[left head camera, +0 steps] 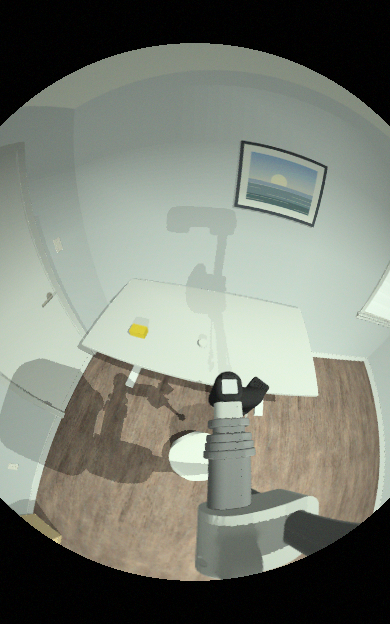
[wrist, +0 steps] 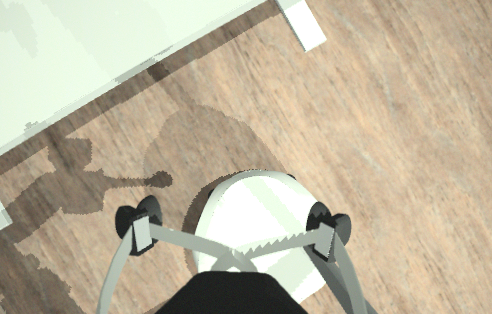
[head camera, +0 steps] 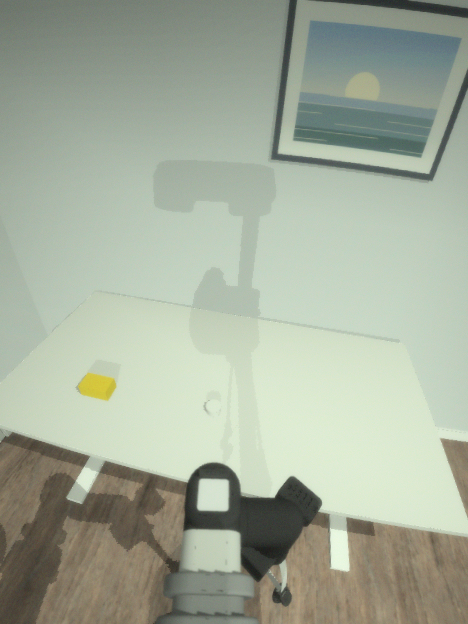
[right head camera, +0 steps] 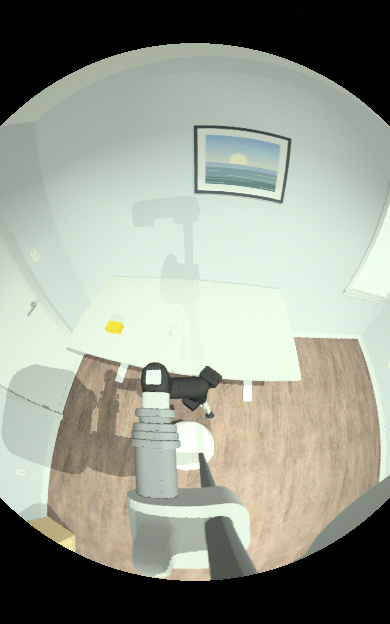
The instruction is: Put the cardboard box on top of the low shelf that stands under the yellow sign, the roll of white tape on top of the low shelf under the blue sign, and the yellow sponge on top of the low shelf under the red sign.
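Where they show: gripper, between the fingertips: (wrist: 234,218); robot's base, origin of its link: (left head camera: 195,454) (wrist: 259,230) (right head camera: 187,444).
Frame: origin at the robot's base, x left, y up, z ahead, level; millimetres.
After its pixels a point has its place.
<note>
The yellow sponge (head camera: 97,386) @[y 737, x 403, z 698 mm] (left head camera: 138,330) @[y 737, x 403, z 699 mm] (right head camera: 114,327) @[y 737, x 396, z 694 mm] lies on the left part of the white table (head camera: 352,428) @[y 692, x -442, z 604 mm] (left head camera: 275,350) @[y 692, x -452, z 620 mm] (right head camera: 250,340) @[y 692, x -433, z 580 mm]. The small roll of white tape (head camera: 213,406) @[y 716, x 14, z 659 mm] (left head camera: 202,342) @[y 716, x 14, z 656 mm] (right head camera: 174,332) @[y 716, x 13, z 656 mm] lies nearer the table's middle, to the right of the sponge. My gripper (wrist: 234,218) @[y 792, x -88, z 220 mm] is open with nothing between its fingertips. It hangs over the floor and my white base, in front of the table's near edge. In the head camera view the gripper (head camera: 282,596) shows small beyond the dark wrist. The cardboard box and the three signs do not show.
A framed picture (head camera: 365,88) @[y 1602, x -391, z 1139 mm] (left head camera: 280,183) @[y 1583, x -397, z 1138 mm] (right head camera: 242,163) @[y 1579, x -410, z 1136 mm] hangs on the wall behind the table. A door (left head camera: 35,300) @[y 948, x 1223, z 704 mm] stands to the left and a window (left head camera: 382,300) @[y 1020, x -1843, z 897 mm] to the right. A corner of light wooden furniture (left head camera: 42,528) (right head camera: 52,533) shows at the lower left.
</note>
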